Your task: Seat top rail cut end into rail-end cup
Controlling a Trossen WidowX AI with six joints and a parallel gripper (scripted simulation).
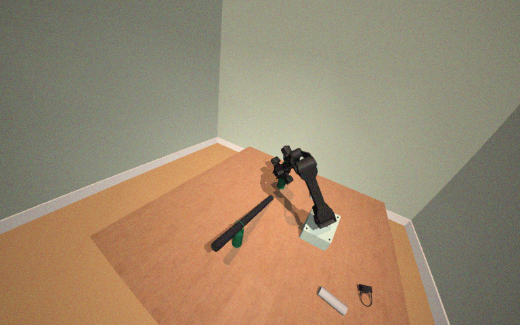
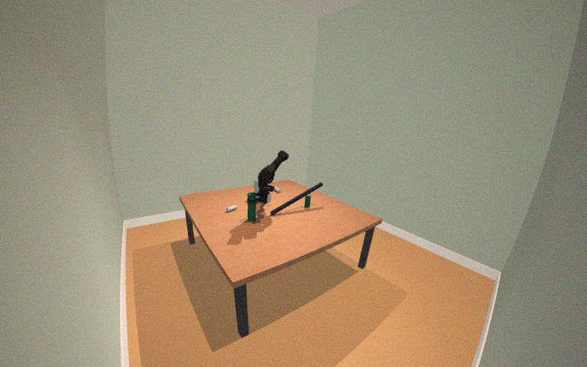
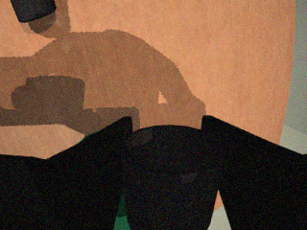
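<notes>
Right now the dark rail-end cup is 2 cm behind my gripper tip, 2 cm to the right of it and 3 cm above it. The rest, counted from my gripper tip: small green post (2 cm ahead, 46 cm to the left, 2 cm below).
</notes>
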